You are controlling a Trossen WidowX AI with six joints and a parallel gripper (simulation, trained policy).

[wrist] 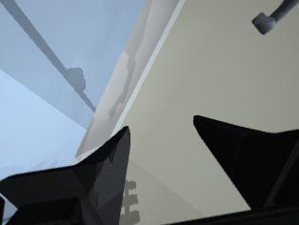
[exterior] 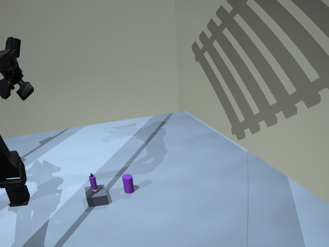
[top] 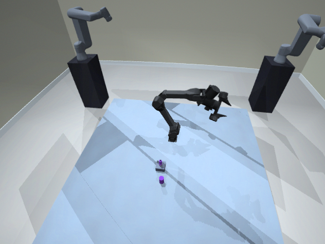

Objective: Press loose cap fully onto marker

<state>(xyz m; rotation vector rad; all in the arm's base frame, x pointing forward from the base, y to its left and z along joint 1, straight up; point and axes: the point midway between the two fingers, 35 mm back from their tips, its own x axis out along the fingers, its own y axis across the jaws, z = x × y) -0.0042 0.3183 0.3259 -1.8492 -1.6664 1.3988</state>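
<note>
Right now my gripper tip is 380 mm to the left of the purple cap, 370 mm short of it and 280 mm above it. From my gripper tip the other things lie so: purple marker (400 mm to the right, 270 mm ahead, 240 mm below); grey holder block (400 mm to the right, 290 mm below, 270 mm ahead).
</note>
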